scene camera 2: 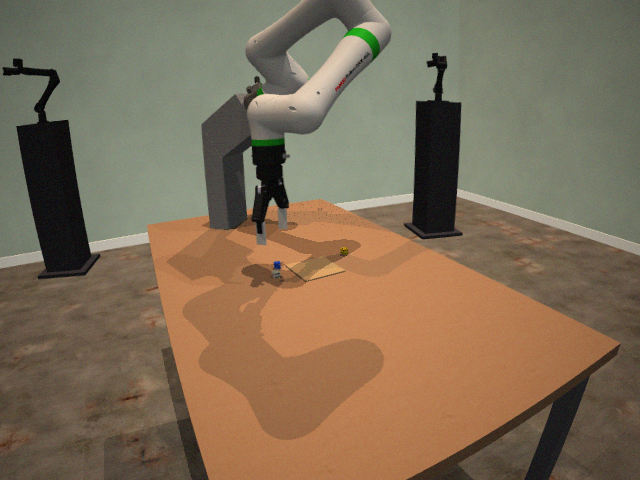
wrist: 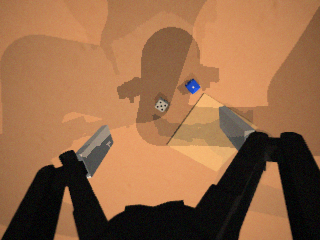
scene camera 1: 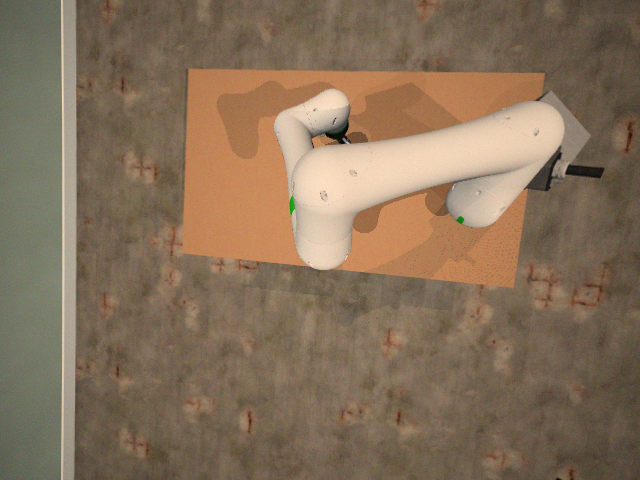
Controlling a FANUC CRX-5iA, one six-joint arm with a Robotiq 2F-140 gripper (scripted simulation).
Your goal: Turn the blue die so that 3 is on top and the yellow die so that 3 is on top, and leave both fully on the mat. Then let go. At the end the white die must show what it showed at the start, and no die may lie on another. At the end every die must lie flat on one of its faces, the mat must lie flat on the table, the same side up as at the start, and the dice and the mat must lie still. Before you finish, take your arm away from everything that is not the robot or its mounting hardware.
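My gripper (scene camera 2: 272, 236) is there for me to see, and the wrist view shows my gripper (wrist: 162, 125) as well. I also see a tan mat (wrist: 199, 137).
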